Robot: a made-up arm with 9 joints. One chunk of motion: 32 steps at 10 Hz.
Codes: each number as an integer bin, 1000 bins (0 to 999) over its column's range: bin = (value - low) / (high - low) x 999, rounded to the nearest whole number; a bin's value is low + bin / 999 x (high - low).
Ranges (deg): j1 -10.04..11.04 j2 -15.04..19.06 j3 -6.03..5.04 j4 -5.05..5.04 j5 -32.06..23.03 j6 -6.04..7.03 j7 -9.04..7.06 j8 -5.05..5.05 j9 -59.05..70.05
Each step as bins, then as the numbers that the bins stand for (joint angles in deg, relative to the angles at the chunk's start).
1 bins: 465 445 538 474 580 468 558 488 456
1 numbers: -0.23 0.15 -0.07 -0.26 -0.08 0.08 -0.05 -0.12 -0.12
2 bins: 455 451 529 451 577 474 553 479 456
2 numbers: -0.44 0.35 -0.17 -0.49 -0.24 0.16 -0.13 -0.21 -0.12
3 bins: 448 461 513 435 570 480 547 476 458
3 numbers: -0.59 0.70 -0.35 -0.66 -0.63 0.24 -0.22 -0.24 0.14
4 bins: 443 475 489 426 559 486 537 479 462
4 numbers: -0.69 1.17 -0.61 -0.75 -1.23 0.32 -0.39 -0.21 0.65
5 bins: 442 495 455 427 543 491 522 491 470
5 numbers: -0.71 1.86 -0.99 -0.74 -2.12 0.38 -0.63 -0.09 1.69
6 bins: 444 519 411 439 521 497 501 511 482
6 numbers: -0.67 2.68 -1.48 -0.62 -3.33 0.46 -0.97 0.12 3.24
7 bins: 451 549 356 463 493 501 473 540 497
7 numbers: -0.52 3.70 -2.09 -0.37 -4.87 0.51 -1.42 0.41 5.18
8 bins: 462 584 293 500 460 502 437 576 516
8 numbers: -0.29 4.89 -2.78 0.00 -6.69 0.53 -2.00 0.77 7.63
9 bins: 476 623 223 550 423 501 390 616 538
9 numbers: 0.00 6.23 -3.56 0.51 -8.73 0.51 -2.75 1.18 10.48
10 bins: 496 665 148 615 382 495 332 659 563
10 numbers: 0.43 7.66 -4.39 1.16 -10.99 0.44 -3.69 1.61 13.71
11 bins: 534 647 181 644 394 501 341 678 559
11 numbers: 1.23 7.04 -4.02 1.45 -10.33 0.51 -3.54 1.80 13.19
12 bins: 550 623 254 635 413 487 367 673 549
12 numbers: 1.57 6.23 -3.22 1.36 -9.29 0.33 -3.13 1.75 11.90
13 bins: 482 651 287 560 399 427 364 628 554
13 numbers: 0.13 7.18 -2.85 0.61 -10.06 -0.45 -3.17 1.30 12.54
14 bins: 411 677 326 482 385 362 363 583 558
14 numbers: -1.37 8.07 -2.42 -0.18 -10.83 -1.30 -3.19 0.84 13.06
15 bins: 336 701 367 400 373 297 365 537 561
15 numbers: -2.95 8.89 -1.96 -1.01 -11.49 -2.15 -3.16 0.38 13.45
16 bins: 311 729 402 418 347 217 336 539 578
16 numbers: -3.48 9.84 -1.58 -0.83 -12.92 -3.20 -3.62 0.40 15.64
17 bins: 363 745 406 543 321 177 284 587 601
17 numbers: -2.38 10.39 -1.53 0.43 -14.36 -3.72 -4.46 0.88 18.62
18 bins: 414 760 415 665 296 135 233 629 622
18 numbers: -1.30 10.90 -1.43 1.67 -15.74 -4.27 -5.28 1.31 21.33
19 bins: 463 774 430 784 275 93 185 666 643
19 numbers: -0.27 11.38 -1.27 2.87 -16.90 -4.82 -6.06 1.68 24.04
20 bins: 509 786 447 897 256 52 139 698 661
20 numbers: 0.70 11.79 -1.08 4.01 -17.94 -5.36 -6.80 2.01 26.37
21 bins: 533 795 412 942 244 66 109 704 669
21 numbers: 1.21 12.10 -1.46 4.46 -18.60 -5.18 -7.28 2.07 27.40
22 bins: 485 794 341 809 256 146 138 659 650
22 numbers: 0.19 12.06 -2.25 3.12 -17.94 -4.13 -6.82 1.61 24.95
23 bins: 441 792 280 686 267 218 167 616 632
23 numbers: -0.73 11.99 -2.93 1.88 -17.34 -3.19 -6.35 1.18 22.62
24 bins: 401 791 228 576 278 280 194 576 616
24 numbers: -1.58 11.96 -3.50 0.77 -16.73 -2.38 -5.91 0.77 20.56
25 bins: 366 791 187 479 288 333 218 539 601
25 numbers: -2.32 11.96 -3.96 -0.21 -16.18 -1.68 -5.53 0.40 18.62
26 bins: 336 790 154 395 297 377 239 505 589
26 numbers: -2.95 11.93 -4.32 -1.06 -15.68 -1.11 -5.19 0.06 17.07
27 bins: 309 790 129 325 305 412 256 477 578
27 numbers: -3.52 11.93 -4.60 -1.77 -15.24 -0.65 -4.91 -0.23 15.64
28 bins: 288 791 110 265 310 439 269 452 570
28 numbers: -3.96 11.96 -4.81 -2.37 -14.97 -0.30 -4.70 -0.48 14.61
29 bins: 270 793 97 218 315 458 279 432 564
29 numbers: -4.34 12.03 -4.96 -2.85 -14.69 -0.05 -4.54 -0.68 13.84
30 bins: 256 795 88 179 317 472 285 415 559
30 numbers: -4.64 12.10 -5.05 -3.24 -14.58 0.14 -4.45 -0.85 13.19
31 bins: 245 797 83 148 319 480 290 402 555
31 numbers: -4.87 12.16 -5.11 -3.56 -14.47 0.24 -4.37 -0.99 12.67
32 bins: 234 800 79 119 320 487 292 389 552
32 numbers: -5.10 12.27 -5.15 -3.85 -14.41 0.33 -4.33 -1.12 12.28
